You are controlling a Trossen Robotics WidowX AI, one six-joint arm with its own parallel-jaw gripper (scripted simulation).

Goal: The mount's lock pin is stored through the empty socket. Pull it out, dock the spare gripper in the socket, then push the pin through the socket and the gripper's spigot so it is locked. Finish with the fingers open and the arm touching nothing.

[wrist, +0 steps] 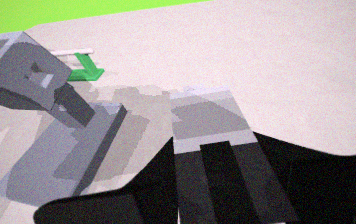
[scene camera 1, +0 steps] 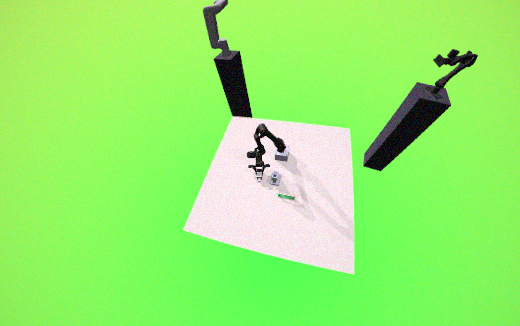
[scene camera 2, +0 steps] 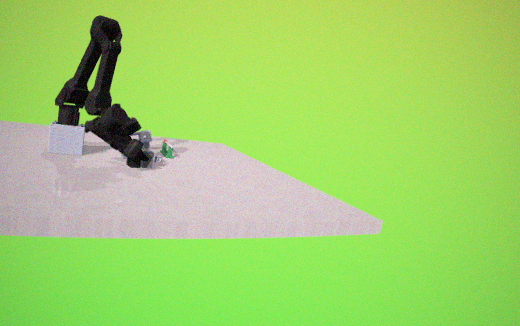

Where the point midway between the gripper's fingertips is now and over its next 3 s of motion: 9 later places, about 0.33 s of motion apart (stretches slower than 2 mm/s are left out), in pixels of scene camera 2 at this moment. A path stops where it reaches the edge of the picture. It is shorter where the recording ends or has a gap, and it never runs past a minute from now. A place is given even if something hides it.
The gripper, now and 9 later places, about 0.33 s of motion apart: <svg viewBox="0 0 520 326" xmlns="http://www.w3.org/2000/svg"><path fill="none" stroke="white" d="M145 158L144 157L146 151L147 145L148 138L148 131L148 126L148 125L149 128L152 128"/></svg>
